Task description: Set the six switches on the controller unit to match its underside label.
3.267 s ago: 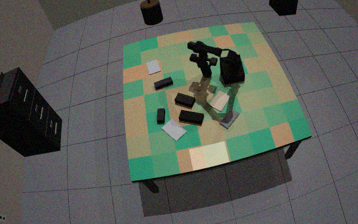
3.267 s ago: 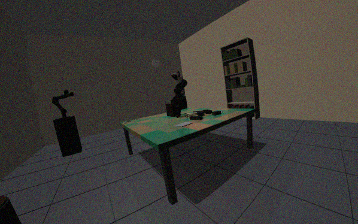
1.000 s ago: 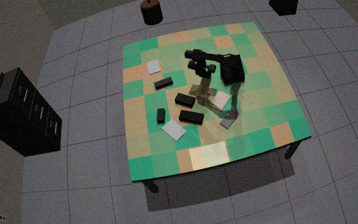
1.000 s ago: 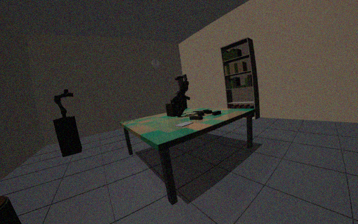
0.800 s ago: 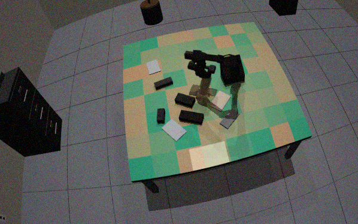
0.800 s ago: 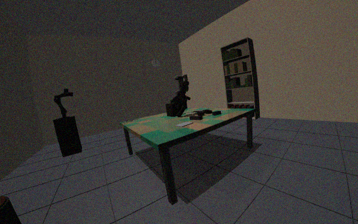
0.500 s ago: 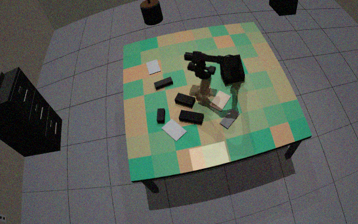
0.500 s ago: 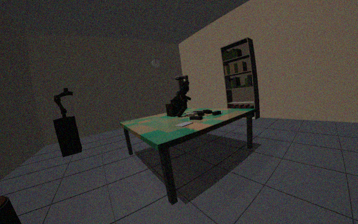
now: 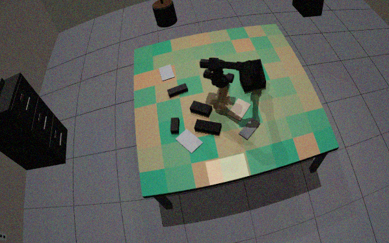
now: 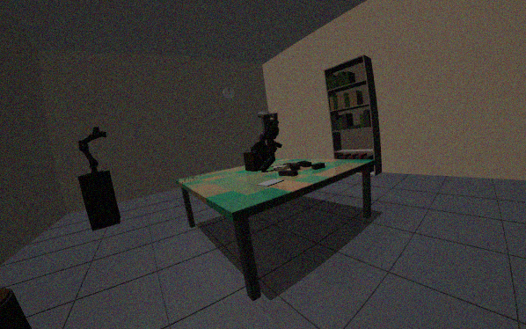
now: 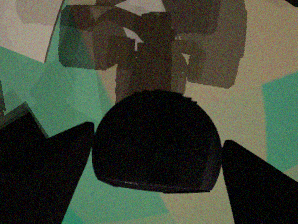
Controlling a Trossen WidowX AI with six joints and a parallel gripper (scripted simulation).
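Right now the module is 160 mm ahead of my gripper tip, 90 mm to the left of it and 80 mm below it.
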